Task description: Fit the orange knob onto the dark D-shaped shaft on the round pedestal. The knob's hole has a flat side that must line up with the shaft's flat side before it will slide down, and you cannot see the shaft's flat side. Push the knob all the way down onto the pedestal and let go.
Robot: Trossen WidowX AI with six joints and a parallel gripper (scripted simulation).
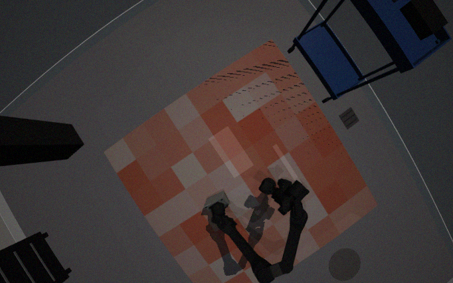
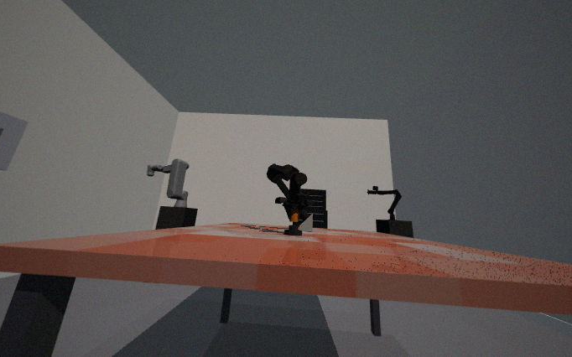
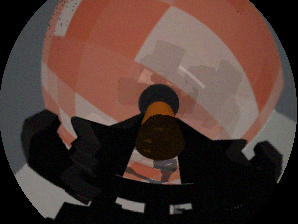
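My gripper tip is now 2 cm below the orange knob. From my gripper tip the other things lie so: dark round pedestal: 4 cm below.
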